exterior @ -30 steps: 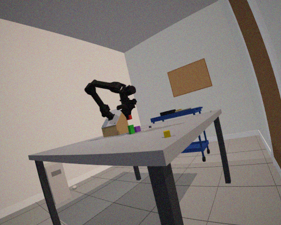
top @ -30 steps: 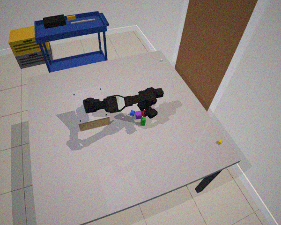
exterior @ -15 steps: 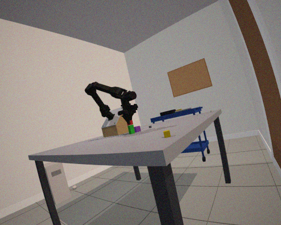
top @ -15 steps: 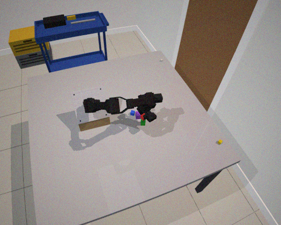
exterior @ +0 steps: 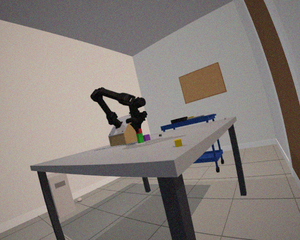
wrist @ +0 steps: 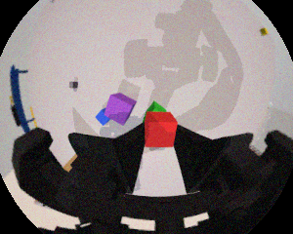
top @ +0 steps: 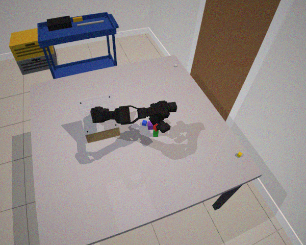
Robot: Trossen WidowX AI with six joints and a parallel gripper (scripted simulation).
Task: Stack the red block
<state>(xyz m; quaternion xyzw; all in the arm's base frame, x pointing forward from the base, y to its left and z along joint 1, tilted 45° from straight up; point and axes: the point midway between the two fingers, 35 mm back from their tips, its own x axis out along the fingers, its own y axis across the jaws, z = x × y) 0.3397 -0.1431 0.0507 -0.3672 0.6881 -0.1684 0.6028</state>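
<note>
Now: the red block 10 mm above my gripper tip. Round my gripper tip: purple block 10 mm behind, 70 mm to the left, 50 mm below; then blue block 40 mm behind, 110 mm to the left, 60 mm below; then yellow block 460 mm ahead, 320 mm to the right, 60 mm below.
</note>
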